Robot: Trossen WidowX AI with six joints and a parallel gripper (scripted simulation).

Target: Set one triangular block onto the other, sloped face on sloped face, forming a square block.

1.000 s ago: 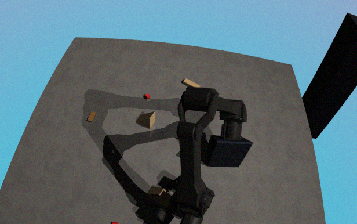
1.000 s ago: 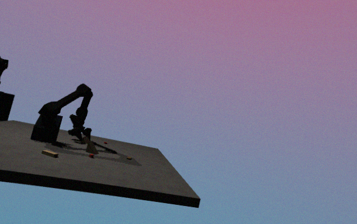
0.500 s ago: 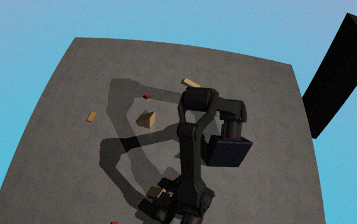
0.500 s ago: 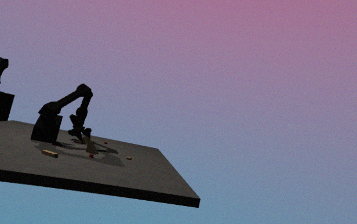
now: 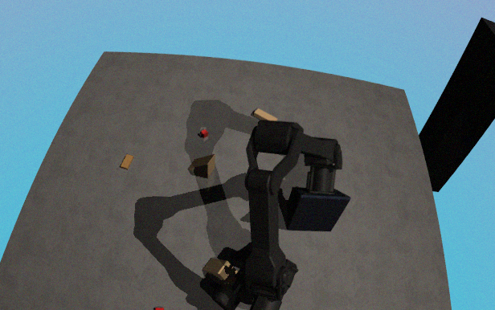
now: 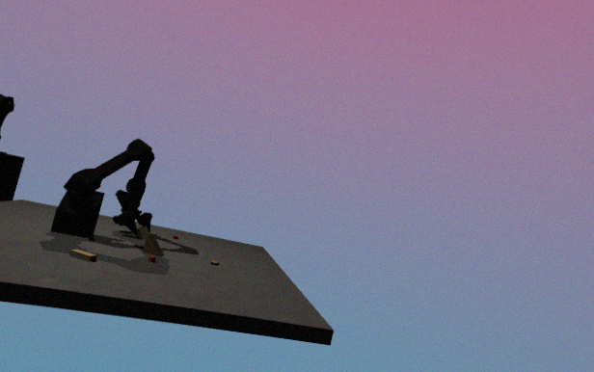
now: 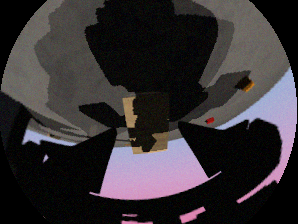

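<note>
The triangular block lies 1 cm above my gripper tip. Round my gripper tip: long tan block (5 cm behind, 54 cm to the right, 1 cm below); then small red cube (13 cm ahead, 43 cm to the right, 1 cm below).
</note>
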